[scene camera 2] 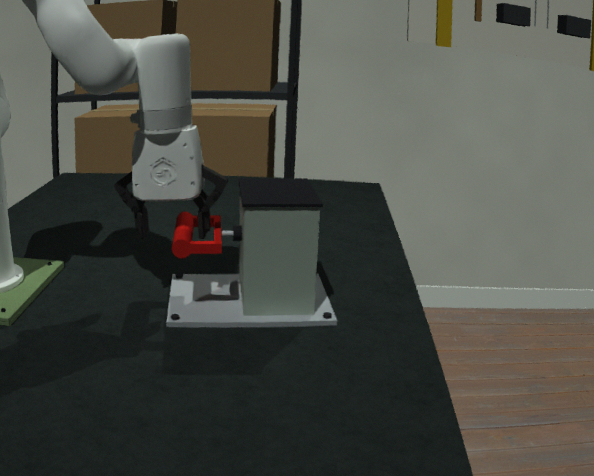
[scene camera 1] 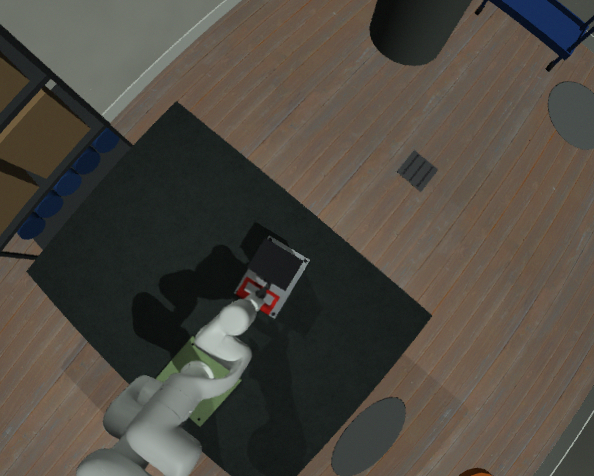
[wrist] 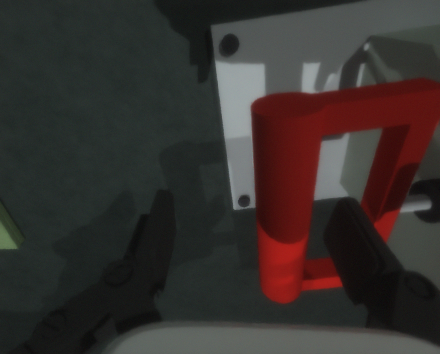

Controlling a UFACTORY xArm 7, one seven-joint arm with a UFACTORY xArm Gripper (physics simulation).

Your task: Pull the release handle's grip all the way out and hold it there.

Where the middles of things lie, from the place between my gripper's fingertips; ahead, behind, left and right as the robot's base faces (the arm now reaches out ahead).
My hand is 110 mm short of the light base plate [scene camera 2: 196, 300] and 100 mm above it.
